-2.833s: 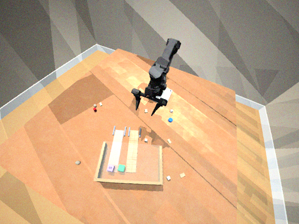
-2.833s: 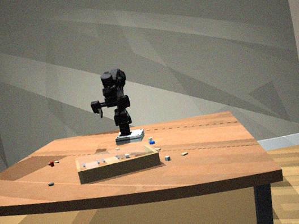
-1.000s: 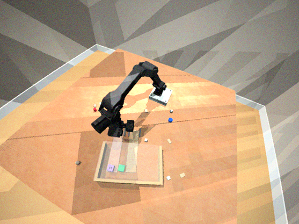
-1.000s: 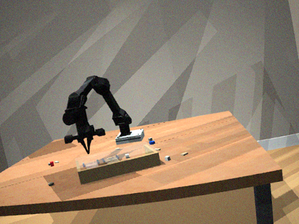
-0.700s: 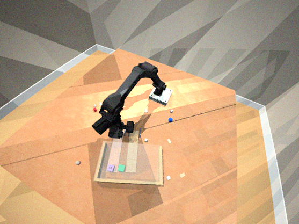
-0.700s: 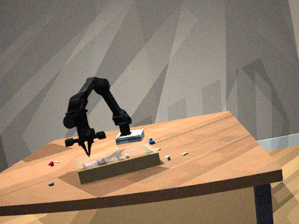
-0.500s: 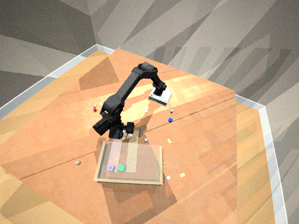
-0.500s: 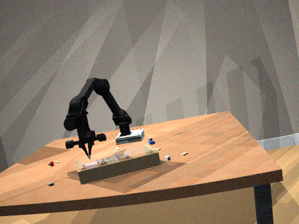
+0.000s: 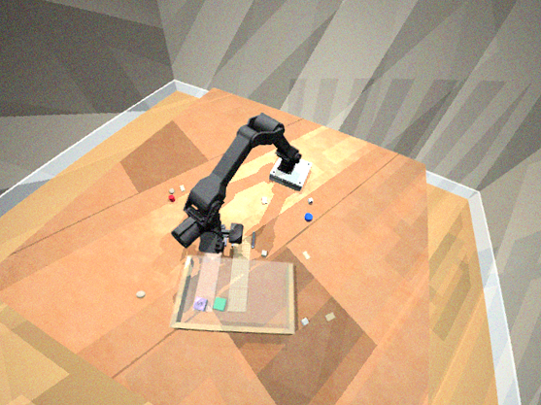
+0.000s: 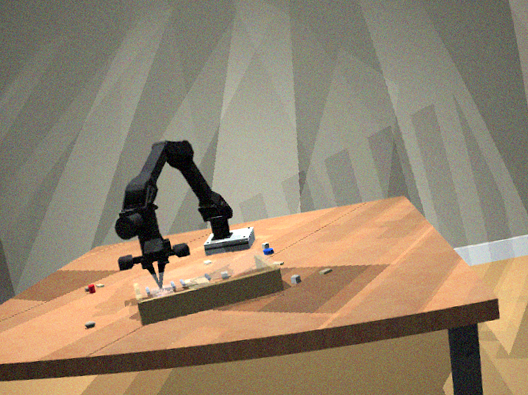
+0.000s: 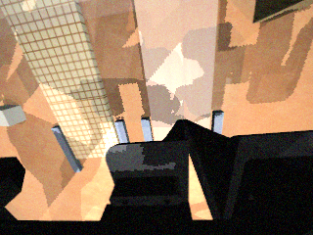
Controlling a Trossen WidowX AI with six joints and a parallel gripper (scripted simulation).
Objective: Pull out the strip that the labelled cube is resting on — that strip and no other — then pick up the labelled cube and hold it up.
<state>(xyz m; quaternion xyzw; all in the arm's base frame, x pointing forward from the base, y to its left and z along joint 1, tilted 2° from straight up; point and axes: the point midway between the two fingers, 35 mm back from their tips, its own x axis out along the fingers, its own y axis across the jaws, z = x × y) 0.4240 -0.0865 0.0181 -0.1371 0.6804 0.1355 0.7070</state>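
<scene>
Now: the pale pink strip 9 cm ahead of my gripper tip and 4 cm to the left of it. The rest, counted from my gripper tip: red piece 24 cm to the right, 7 cm behind; purple cube 19 cm ahead, 7 cm to the left, 1 cm above; blue piece 26 cm to the left, 26 cm behind.
</scene>
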